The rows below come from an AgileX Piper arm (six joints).
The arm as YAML. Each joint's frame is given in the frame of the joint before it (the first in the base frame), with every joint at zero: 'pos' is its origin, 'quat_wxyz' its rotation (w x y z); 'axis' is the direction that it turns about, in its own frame. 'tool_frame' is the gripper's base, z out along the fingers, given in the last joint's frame.
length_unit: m
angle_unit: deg
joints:
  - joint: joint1
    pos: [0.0, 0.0, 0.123]
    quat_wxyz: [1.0, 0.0, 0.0, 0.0]
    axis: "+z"
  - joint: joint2
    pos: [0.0, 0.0, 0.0]
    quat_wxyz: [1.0, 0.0, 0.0, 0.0]
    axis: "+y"
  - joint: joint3
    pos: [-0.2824, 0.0, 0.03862]
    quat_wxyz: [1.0, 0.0, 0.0, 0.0]
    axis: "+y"
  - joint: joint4
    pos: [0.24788, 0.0, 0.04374]
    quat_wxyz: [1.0, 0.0, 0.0, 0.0]
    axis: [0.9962, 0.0, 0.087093]
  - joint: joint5
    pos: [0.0, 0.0, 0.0]
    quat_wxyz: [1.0, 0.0, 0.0, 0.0]
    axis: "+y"
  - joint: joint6
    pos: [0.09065, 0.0, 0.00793]
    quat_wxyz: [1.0, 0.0, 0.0, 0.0]
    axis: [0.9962, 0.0, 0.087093]
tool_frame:
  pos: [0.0, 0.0, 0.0]
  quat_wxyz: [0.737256, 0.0, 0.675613, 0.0]
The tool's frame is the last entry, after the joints.
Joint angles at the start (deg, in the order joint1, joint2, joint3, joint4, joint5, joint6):
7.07 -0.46 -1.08 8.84 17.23 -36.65
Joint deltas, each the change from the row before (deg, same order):
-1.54 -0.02 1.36 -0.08 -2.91 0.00
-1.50 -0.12 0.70 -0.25 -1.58 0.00
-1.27 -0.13 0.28 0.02 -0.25 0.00
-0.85 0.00 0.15 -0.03 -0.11 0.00
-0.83 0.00 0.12 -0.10 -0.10 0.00
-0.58 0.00 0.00 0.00 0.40 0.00
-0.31 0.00 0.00 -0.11 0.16 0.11
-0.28 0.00 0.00 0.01 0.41 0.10
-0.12 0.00 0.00 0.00 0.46 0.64
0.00 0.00 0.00 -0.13 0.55 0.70
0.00 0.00 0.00 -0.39 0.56 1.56
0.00 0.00 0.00 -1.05 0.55 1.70
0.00 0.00 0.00 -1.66 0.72 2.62
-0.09 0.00 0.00 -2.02 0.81 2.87
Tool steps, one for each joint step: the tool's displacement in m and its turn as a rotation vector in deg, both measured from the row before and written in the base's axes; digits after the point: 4 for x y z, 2 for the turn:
0.0019 -0.0020 -0.0035 0.13 -1.53 -1.99
0.0008 -0.0018 -0.0016 -0.15 -1.00 -1.76
0.0002 -0.0013 -0.0011 0.03 -0.10 -1.31
0.0002 -0.0009 -0.0007 -0.03 0.04 -0.87
0.0001 -0.0009 -0.0006 -0.10 0.02 -0.85
-0.0001 -0.0005 -0.0006 -0.01 0.40 -0.52
0.0000 -0.0003 -0.0003 0.00 0.16 -0.31
-0.0001 -0.0002 -0.0006 0.10 0.41 -0.24
-0.0001 0.0000 -0.0007 0.63 0.48 -0.16
-0.0001 0.0001 -0.0009 0.56 0.57 -0.05
-0.0002 0.0000 -0.0009 1.14 0.60 -0.23
-0.0002 -0.0003 -0.0009 0.62 0.60 -0.33
-0.0002 -0.0006 -0.0012 0.91 0.79 -0.57
-0.0003 -0.0009 -0.0013 0.79 0.86 -0.79

